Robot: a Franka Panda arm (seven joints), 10 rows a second.
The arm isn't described. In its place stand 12 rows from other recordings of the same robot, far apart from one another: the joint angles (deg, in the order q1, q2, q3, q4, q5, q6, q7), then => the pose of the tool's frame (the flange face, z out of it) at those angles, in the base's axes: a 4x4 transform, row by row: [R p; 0 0 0 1], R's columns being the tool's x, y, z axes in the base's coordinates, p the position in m.
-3.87 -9.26 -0.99 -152.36 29.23 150.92 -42.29 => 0.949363 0.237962 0.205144 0.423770; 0.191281 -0.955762 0.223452 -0.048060; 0.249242 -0.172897 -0.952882 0.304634; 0 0 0 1
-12.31 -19.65 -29.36 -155.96 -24.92 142.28 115.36 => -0.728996 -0.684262 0.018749 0.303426; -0.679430 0.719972 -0.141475 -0.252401; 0.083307 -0.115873 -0.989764 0.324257; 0 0 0 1
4.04 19.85 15.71 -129.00 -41.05 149.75 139.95 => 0.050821 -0.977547 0.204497 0.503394; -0.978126 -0.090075 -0.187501 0.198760; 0.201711 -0.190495 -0.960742 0.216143; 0 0 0 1
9.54 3.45 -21.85 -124.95 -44.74 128.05 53.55 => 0.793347 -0.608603 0.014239 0.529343; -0.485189 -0.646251 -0.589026 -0.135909; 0.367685 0.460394 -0.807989 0.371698; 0 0 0 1
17.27 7.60 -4.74 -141.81 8.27 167.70 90.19 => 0.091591 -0.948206 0.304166 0.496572; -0.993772 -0.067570 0.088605 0.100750; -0.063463 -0.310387 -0.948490 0.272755; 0 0 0 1
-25.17 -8.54 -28.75 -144.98 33.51 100.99 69.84 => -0.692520 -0.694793 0.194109 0.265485; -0.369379 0.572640 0.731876 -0.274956; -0.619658 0.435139 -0.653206 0.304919; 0 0 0 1
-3.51 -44.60 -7.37 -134.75 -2.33 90.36 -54.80 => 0.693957 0.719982 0.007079 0.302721; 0.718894 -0.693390 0.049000 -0.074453; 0.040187 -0.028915 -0.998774 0.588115; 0 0 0 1
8.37 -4.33 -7.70 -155.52 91.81 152.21 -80.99 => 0.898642 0.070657 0.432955 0.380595; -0.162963 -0.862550 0.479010 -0.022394; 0.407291 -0.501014 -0.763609 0.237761; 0 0 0 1
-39.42 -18.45 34.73 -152.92 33.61 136.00 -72.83 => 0.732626 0.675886 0.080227 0.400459; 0.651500 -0.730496 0.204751 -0.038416; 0.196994 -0.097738 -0.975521 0.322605; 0 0 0 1
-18.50 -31.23 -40.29 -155.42 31.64 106.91 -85.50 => 0.780730 0.457953 0.425134 0.221646; 0.054190 -0.727415 0.684055 -0.250276; 0.622514 -0.511024 -0.592731 0.355466; 0 0 0 1
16.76 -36.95 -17.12 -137.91 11.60 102.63 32.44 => 0.846650 -0.532103 -0.007032 0.364940; -0.492855 -0.789048 0.366737 0.000197; -0.200691 -0.307032 -0.930298 0.532477; 0 0 0 1
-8.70 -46.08 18.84 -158.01 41.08 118.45 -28.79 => 0.943228 0.300420 0.141660 0.318442; 0.226025 -0.893079 0.389001 0.086791; 0.243378 -0.334898 -0.910280 0.440228; 0 0 0 1
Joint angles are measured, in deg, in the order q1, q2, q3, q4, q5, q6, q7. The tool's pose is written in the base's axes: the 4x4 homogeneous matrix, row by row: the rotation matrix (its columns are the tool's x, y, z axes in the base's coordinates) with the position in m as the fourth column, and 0 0 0 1 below. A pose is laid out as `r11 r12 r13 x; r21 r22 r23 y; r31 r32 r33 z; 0 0 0 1`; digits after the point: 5 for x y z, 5 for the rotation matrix.
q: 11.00, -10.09, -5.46, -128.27, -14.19, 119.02, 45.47
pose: 0.83501 -0.54833 0.04578 0.49272; -0.53095 -0.82478 -0.19451 0.03411; 0.14441 0.13811 -0.97983 0.44501; 0 0 0 1
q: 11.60, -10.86, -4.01, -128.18, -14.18, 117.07, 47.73
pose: 0.83080 -0.55547 0.03494 0.48652; -0.53841 -0.81801 -0.20240 0.05024; 0.14101 0.14934 -0.97868 0.44964; 0 0 0 1
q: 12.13, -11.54, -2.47, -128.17, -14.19, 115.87, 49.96
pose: 0.82701 -0.56112 0.03466 0.48086; -0.54300 -0.81323 -0.20931 0.06683; 0.14564 0.15428 -0.97724 0.45395; 0 0 0 1
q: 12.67, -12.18, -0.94, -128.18, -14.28, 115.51, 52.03
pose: 0.82467 -0.56355 0.04822 0.47606; -0.54259 -0.81231 -0.21390 0.08380; 0.15971 0.15023 -0.97566 0.45893; 0 0 0 1
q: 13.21, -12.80, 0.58, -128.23, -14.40, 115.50, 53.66
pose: 0.82632 -0.55921 0.06697 0.47114; -0.53500 -0.81653 -0.21694 0.10078; 0.17600 0.14343 -0.97388 0.46384; 0 0 0 1
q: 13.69, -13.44, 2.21, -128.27, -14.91, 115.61, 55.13
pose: 0.83047 -0.54959 0.09091 0.46577; -0.52059 -0.82378 -0.22444 0.11778; 0.19824 0.13906 -0.97024 0.46919; 0 0 0 1
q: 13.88, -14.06, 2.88, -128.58, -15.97, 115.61, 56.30
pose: 0.82861 -0.54963 0.10636 0.46190; -0.51515 -0.82297 -0.23946 0.12333; 0.21914 0.14363 -0.96506 0.47206; 0 0 0 1
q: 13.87, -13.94, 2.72, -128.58, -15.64, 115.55, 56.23
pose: 0.82740 -0.55253 0.10060 0.46234; -0.51978 -0.82123 -0.23541 0.12221; 0.21269 0.14249 -0.96667 0.47089; 0 0 0 1
